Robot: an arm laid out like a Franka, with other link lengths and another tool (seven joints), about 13 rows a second.
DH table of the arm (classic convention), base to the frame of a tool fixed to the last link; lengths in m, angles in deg. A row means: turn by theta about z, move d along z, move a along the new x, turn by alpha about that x. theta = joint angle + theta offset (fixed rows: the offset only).
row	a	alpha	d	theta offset
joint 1	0	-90	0.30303	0
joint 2	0	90	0	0
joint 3	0.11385	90	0.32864	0
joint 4	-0.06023	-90	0	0
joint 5	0	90	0.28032	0
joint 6	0.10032	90	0	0
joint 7	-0.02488	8.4	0.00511	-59.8
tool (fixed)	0	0	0.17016	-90
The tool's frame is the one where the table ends.
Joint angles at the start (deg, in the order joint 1, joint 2, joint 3, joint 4, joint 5, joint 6, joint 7): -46.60 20.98 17.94 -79.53 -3.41 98.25 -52.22
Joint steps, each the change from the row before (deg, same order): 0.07 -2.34 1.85 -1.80 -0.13 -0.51 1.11; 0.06 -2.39 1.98 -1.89 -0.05 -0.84 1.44; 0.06 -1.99 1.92 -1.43 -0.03 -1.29 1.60; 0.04 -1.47 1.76 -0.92 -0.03 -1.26 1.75; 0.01 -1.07 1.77 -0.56 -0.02 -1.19 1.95; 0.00 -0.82 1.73 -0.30 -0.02 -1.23 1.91
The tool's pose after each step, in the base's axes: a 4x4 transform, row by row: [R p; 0 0 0 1], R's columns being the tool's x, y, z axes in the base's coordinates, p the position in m. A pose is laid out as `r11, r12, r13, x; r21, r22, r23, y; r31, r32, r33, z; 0, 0, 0, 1`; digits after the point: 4 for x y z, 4 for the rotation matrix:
-0.9840, 0.1082, -0.1416, 0.4853; 0.0996, 0.9928, 0.0666, -0.3168; 0.1478, 0.0514, -0.9877, 0.4196; 0, 0, 0, 1
-0.9840, 0.0954, -0.1502, 0.4843; 0.0870, 0.9943, 0.0619, -0.2923; 0.1553, 0.0479, -0.9867, 0.4310; 0, 0, 0, 1
-0.9824, 0.0872, -0.1650, 0.4822; 0.0782, 0.9951, 0.0600, -0.2688; 0.1694, 0.0460, -0.9845, 0.4402; 0, 0, 0, 1
-0.9802, 0.0854, -0.1788, 0.4806; 0.0759, 0.9954, 0.0590, -0.2485; 0.1830, 0.0442, -0.9821, 0.4473; 0, 0, 0, 1
-0.9776, 0.0879, -0.1912, 0.4798; 0.0779, 0.9952, 0.0592, -0.2296; 0.1954, 0.0430, -0.9798, 0.4530; 0, 0, 0, 1
-0.9748, 0.0910, -0.2036, 0.4791; 0.0804, 0.9950, 0.0598, -0.2120; 0.2080, 0.0419, -0.9772, 0.4579; 0, 0, 0, 1

